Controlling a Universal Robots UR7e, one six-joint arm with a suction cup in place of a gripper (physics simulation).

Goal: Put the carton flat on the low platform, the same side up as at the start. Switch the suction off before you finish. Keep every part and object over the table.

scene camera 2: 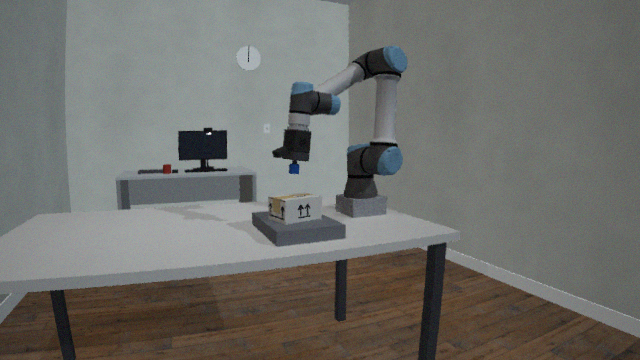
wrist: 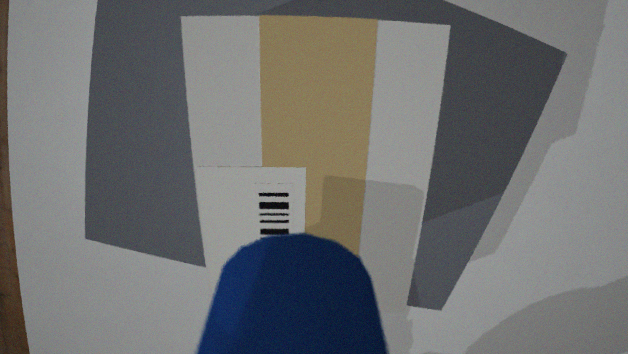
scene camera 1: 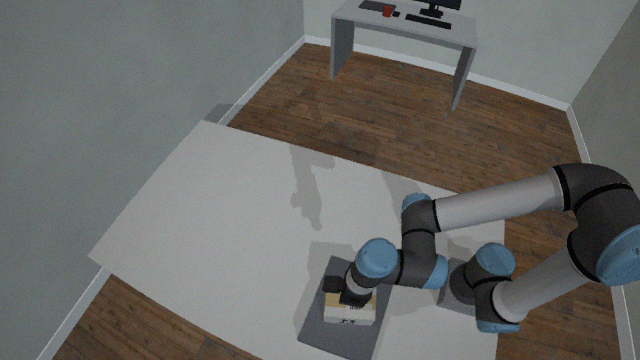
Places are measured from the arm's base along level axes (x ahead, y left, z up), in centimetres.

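Pixels of known places: end effector, tool point: (scene camera 2: 293, 173) (wrist: 295, 295); arm's base, origin of the base link: (scene camera 2: 360, 195) (scene camera 1: 469, 284).
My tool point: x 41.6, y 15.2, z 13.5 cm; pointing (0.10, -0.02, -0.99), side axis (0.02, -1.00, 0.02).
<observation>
Ahead of a thing's pixels: the offset from my tool point to its middle. Level surfaces: height alone.
The white carton {dz -12.3, dx -0.9, dy -1.0 cm} (scene camera 1: 349, 315) (scene camera 2: 303, 208) (wrist: 315, 100) lies flat on the low grey platform {dz -18.8, dx -1.1, dy -1.4 cm} (scene camera 1: 320, 332) (scene camera 2: 310, 233) (wrist: 140, 150). It has a tan tape strip and a barcode label on its top, and the arrows on its sides point up in scene camera 2. My suction cup (scene camera 2: 294, 169) (wrist: 295, 295) is blue and hangs above the carton, with a visible gap between them in scene camera 2. It holds nothing. In scene camera 1 the cup is hidden behind the wrist, which covers part of the carton's top.
The platform stands on the white table {dz -21.2 cm} (scene camera 1: 210, 215) (scene camera 2: 125, 245), near its front edge in scene camera 2. The arm's grey base block (scene camera 1: 457, 302) (scene camera 2: 361, 205) is behind and to the right of it there. A desk (scene camera 1: 400, 25) (scene camera 2: 185, 187) with a monitor and a red cup stands beyond the table.
</observation>
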